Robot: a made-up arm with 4 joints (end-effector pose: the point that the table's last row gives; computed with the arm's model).
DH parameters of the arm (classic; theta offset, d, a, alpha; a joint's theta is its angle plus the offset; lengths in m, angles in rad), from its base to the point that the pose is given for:
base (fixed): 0 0 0 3.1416
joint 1: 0 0.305 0.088 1.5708
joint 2: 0 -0.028 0.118 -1.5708
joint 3: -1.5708 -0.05 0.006 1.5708
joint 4: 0 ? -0.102 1.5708
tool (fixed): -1.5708 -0.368 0 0
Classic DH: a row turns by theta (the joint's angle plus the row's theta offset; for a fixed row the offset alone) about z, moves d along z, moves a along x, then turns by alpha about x.
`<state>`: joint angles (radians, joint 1 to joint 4).
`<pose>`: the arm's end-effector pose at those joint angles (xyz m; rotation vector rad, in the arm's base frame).
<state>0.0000 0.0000 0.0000 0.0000</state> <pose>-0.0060 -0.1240 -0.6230 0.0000 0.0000 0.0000</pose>
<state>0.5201 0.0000 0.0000 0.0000</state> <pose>-0.0668 -0.1046 -0.6230 0.0000 0.0000 -0.5201</pose>
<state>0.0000 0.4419 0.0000 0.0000</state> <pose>-0.1330 -0.1240 -0.5523 0.0000 0.4419 0.0000</pose>
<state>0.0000 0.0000 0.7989 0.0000</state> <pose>-0.0107 0.0570 -0.6230 0.0000 0.0000 -0.7989</pose>
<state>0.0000 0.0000 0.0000 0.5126</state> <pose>-0.0060 -0.2914 -0.5257 -0.5126 0.0000 0.0000</pose>
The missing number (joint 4, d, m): 0.212
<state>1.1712 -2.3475 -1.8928 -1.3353</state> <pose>-0.2010 -0.3896 -0.3084 -1.0507 0.1187 0.2720</pose>
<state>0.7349 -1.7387 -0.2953 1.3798</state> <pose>-0.2969 -0.3357 -0.2945 -1.8853 -1.1545 -1.4503</pose>
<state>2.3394 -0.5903 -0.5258 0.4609</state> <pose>-0.4377 0.0506 -0.4664 -1.0005 0.3207 -1.7898</pose>
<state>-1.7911 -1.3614 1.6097 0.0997</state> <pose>-0.2688 0.3355 -0.3743 1.2524 0.1665 0.1593</pose>
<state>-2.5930 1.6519 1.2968 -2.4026</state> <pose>-0.4027 -0.0647 -0.7019 0.5442 0.6030 0.8441</pose>
